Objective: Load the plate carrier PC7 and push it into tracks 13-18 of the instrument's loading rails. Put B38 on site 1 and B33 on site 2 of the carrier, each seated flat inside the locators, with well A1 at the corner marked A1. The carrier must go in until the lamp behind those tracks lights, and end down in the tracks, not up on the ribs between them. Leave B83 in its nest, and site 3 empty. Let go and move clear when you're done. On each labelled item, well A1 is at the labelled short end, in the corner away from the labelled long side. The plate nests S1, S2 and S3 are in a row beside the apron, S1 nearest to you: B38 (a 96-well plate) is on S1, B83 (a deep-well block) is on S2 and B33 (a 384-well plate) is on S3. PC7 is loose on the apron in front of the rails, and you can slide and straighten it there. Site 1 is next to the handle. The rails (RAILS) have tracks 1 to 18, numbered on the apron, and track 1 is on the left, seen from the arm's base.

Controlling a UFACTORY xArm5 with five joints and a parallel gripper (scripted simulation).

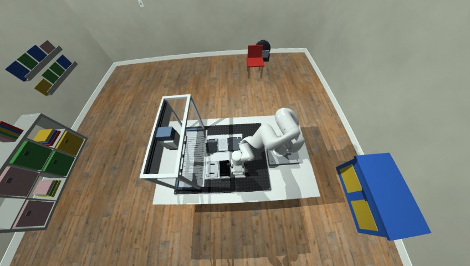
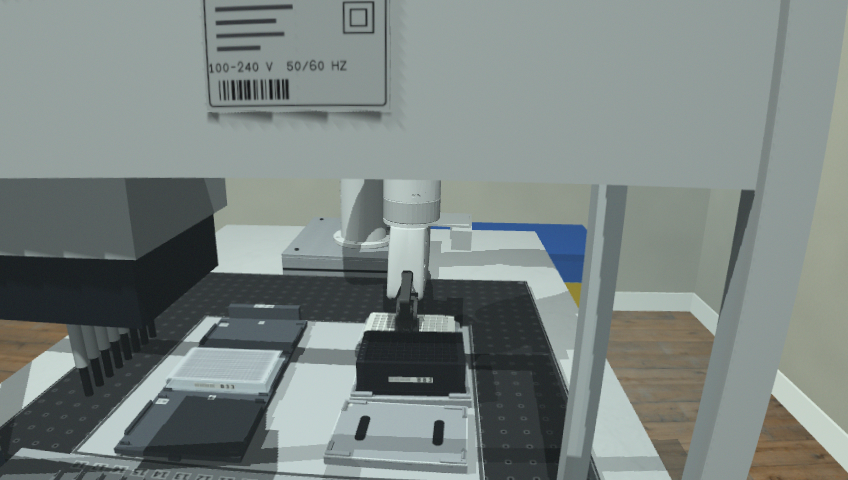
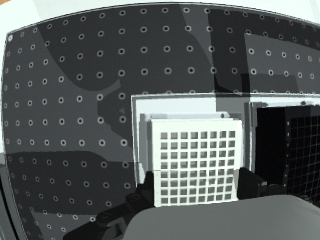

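The plate nest S1 is 2 cm below my hand. Also, from my hand: white 96-well plate 1 cm below.
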